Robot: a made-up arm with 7 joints.
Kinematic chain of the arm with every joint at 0, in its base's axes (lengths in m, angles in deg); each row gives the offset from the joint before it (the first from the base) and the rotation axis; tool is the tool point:
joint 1: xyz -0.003 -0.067 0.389 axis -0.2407 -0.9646 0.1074
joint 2: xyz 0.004 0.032 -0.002 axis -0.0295 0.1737 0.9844
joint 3: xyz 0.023 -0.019 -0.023 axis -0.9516 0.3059 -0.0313
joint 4: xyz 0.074 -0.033 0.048 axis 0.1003 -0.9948 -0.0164
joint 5: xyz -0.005 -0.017 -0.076 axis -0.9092 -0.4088 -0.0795
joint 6: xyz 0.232 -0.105 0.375 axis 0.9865 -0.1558 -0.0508
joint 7: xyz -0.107 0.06 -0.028 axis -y
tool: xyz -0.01 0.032 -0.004
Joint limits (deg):
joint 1: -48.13..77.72
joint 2: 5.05..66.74
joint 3: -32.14..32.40
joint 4: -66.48..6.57
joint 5: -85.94..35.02
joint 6: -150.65..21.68
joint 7: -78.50..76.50
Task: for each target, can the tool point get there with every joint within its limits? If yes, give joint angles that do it. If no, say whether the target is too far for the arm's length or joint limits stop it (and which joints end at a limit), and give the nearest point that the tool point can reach.
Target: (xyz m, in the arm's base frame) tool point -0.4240 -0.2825 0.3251
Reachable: no: joint limits stop it (at a limit: joint 1, joint 2, joint 3, joint 4, joint 5, joint 6) | nearest point -0.3177 -0.1879 0.5205 | short by 0.242 m
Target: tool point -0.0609 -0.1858 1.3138
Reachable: no: too far | nearest point -0.0055 -0.1311 0.9122 | short by 0.409 m
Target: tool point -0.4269 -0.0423 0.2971
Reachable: no: joint limits stop it (at a limit: joint 1, joint 2, joint 4, joint 5, joint 6) | nearest point -0.3434 -0.0272 0.5135 | short by 0.232 m
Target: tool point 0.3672 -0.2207 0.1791
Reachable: yes | joints -37.11 16.52 3.37 -49.60 -14.42 -123.20 39.02
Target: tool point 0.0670 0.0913 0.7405
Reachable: yes | joints 63.00 27.90 -9.55 -46.99 10.82 -90.61 -22.11
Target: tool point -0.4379 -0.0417 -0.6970
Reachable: no: too far | nearest point -0.1384 -0.0452 -0.1177 | short by 0.652 m
